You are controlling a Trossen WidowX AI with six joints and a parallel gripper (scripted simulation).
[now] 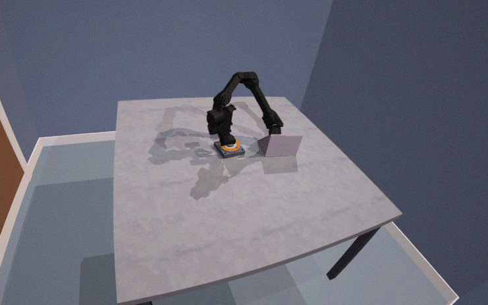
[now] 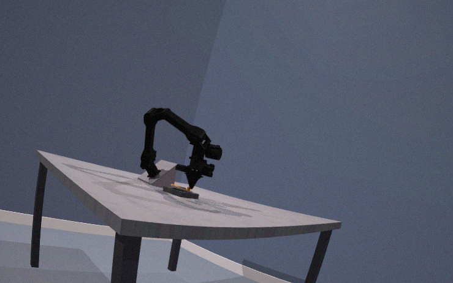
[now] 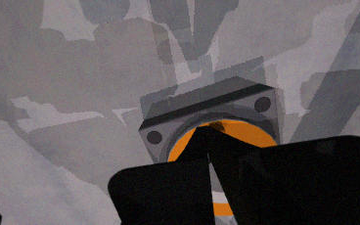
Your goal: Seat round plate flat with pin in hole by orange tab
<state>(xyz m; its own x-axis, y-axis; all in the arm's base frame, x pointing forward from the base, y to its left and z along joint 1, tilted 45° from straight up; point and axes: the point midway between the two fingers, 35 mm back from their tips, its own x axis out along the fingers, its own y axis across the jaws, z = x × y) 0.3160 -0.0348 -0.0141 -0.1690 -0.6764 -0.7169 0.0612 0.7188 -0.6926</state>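
My gripper tip is 50 mm past the base, 20 mm above it and 10 mm to the left of it.
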